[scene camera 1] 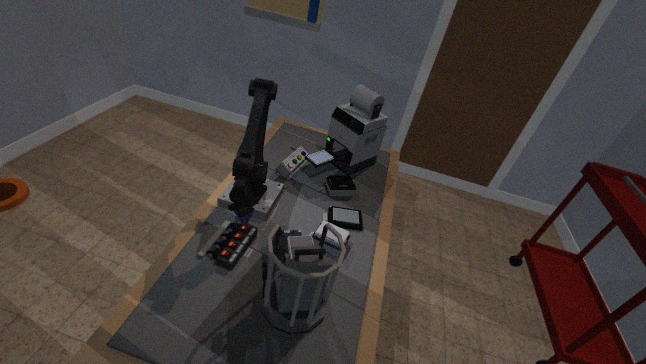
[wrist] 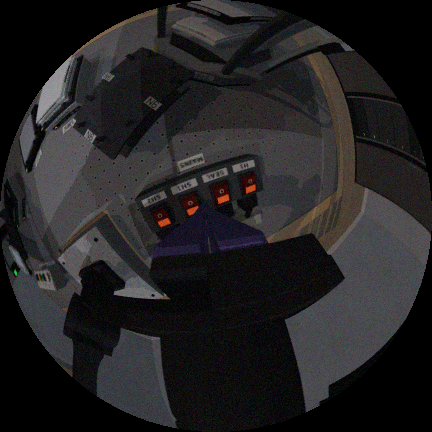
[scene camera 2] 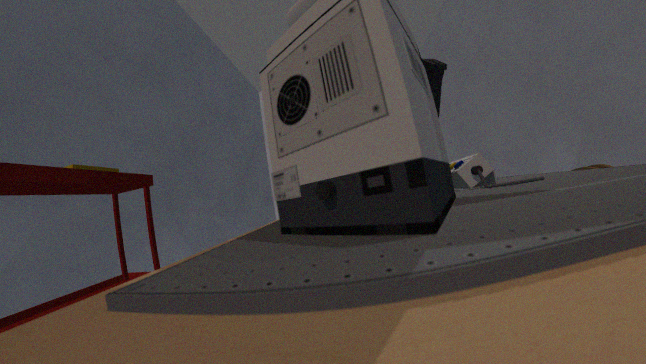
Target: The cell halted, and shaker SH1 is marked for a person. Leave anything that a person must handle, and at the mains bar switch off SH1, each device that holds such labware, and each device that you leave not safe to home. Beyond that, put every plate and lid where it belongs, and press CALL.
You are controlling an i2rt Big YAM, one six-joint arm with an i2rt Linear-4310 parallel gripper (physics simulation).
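Places are measured from the arm's base along level axes (x ahead, y left, z up), in metres.
Pixels of known places: gripper, between the fingertips: (scene camera 1: 244, 225) (wrist: 204, 209); arm's base, origin of its link: (scene camera 1: 254, 192) (wrist: 100, 276).
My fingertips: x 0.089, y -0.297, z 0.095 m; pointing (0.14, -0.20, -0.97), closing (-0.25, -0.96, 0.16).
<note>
For each thing: its middle in the pictures, then the offset to it from my fingertips. "*": a spot on its surface instead.
- SH1 switch, a spot on its surface: (wrist: 190, 204) * 0.013 m left, 0.022 m back, 0.081 m down
- mains bar, middle of its body: (wrist: 209, 212) (scene camera 1: 228, 240) 0.010 m right, 0.060 m back, 0.106 m down
- SH2 switch, middle of its body: (wrist: 161, 217) 0.063 m left, 0.023 m back, 0.086 m down
- SEAL switch, middle of its body: (wrist: 221, 193) 0.037 m right, 0.028 m back, 0.086 m down
- H1 switch, middle of its body: (wrist: 248, 183) 0.087 m right, 0.031 m back, 0.086 m down
- white sealer, middle of its body: (scene camera 2: 354, 89) (scene camera 1: 357, 128) 0.873 m left, 0.273 m ahead, 0.095 m up
- pale plate, middle of its body: (scene camera 1: 345, 215) 0.354 m left, 0.361 m ahead, 0.107 m down
- white-topped item, middle of its body: (scene camera 1: 332, 232) 0.172 m left, 0.329 m ahead, 0.058 m down
- button box, middle of its body: (scene camera 2: 459, 173) (wrist: 47, 277) (scene camera 1: 293, 161) 0.633 m left, 0.011 m back, 0.091 m down
- round barred cage, middle of its body: (scene camera 1: 299, 273) 0.151 m right, 0.276 m ahead, 0.038 m up
- dark nest board, middle of its body: (wrist: 126, 96) (scene camera 1: 288, 248) 0.041 m left, 0.181 m ahead, 0.095 m down
- low black device, middle of its body: (scene camera 1: 341, 181) 0.559 m left, 0.283 m ahead, 0.071 m down
My gripper (scene camera 1: 244, 222) (wrist: 204, 209) is shut and empty, its purple tips at the near edge of the SH1 switch (wrist: 190, 204); contact cannot be told. The mains bar (scene camera 1: 235, 245) (wrist: 206, 190) also carries the SH2 switch (wrist: 161, 218), SEAL switch (wrist: 222, 193) and H1 switch (wrist: 249, 184). All four show orange. The white sealer (scene camera 1: 357, 135) (scene camera 2: 345, 145) has a plate (scene camera 1: 320, 158) at its front. A pale plate (scene camera 1: 346, 218) sits on a black device. A white-topped item (scene camera 1: 331, 234) lies beside it. The button box (scene camera 1: 296, 159) (wrist: 46, 278) stands near the sealer.
A round barred cage (scene camera 1: 310, 274) holding labware stands beyond the mains bar. A dark nest board (wrist: 135, 100) lies between bar and devices. A low black device (scene camera 1: 341, 184) stands before the sealer. The arm's base plate (scene camera 1: 272, 192) (wrist: 75, 255) is beside the bar. A red cart (scene camera 1: 615, 185) (scene camera 2: 75, 181) stands apart.
</note>
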